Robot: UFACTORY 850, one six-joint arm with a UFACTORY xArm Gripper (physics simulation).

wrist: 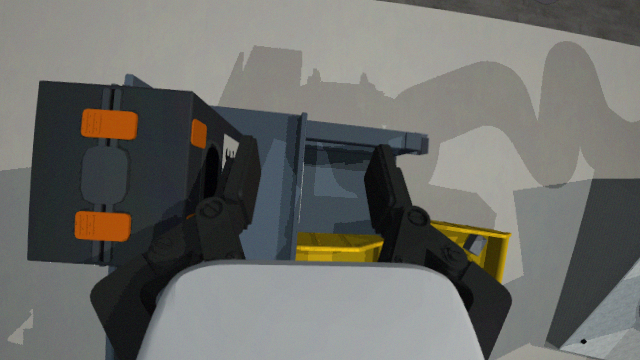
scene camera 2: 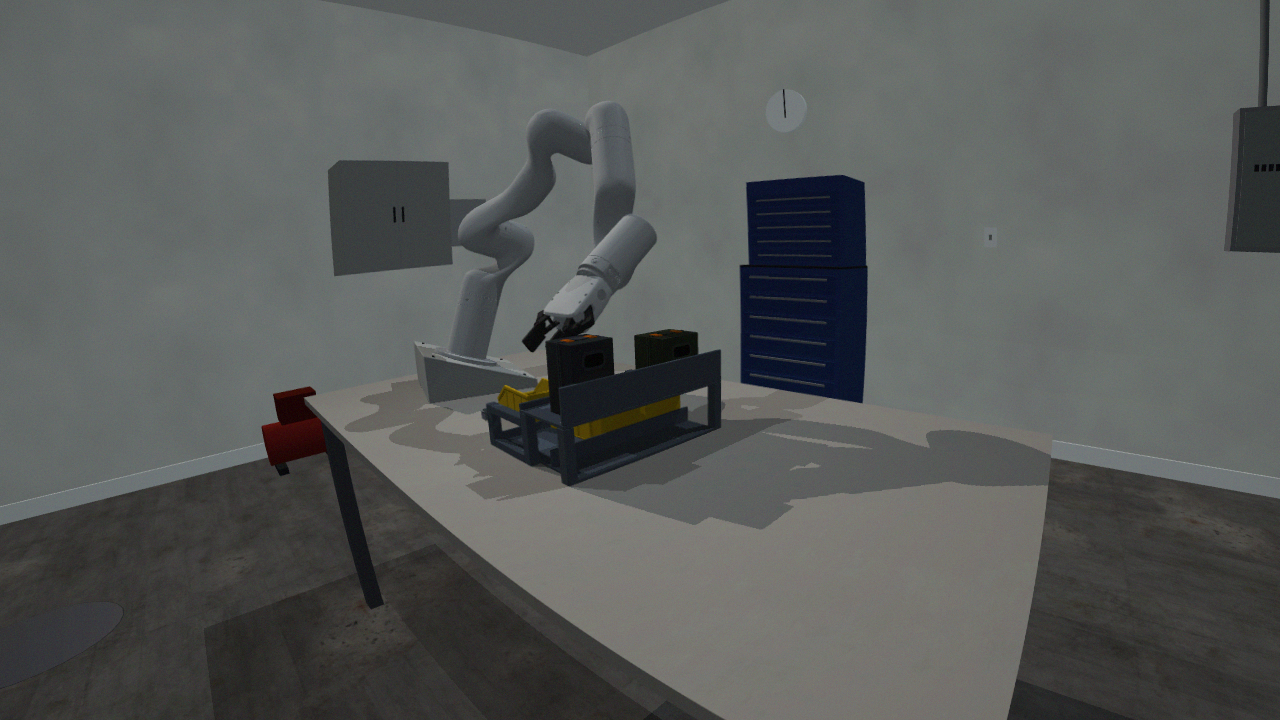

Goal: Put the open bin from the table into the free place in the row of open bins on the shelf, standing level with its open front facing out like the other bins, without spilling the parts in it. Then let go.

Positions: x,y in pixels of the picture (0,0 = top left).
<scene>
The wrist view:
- my gripper: 315,157
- shelf bay: 333,200
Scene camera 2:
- my gripper: 538,349
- shelf bay: 590,466
</scene>
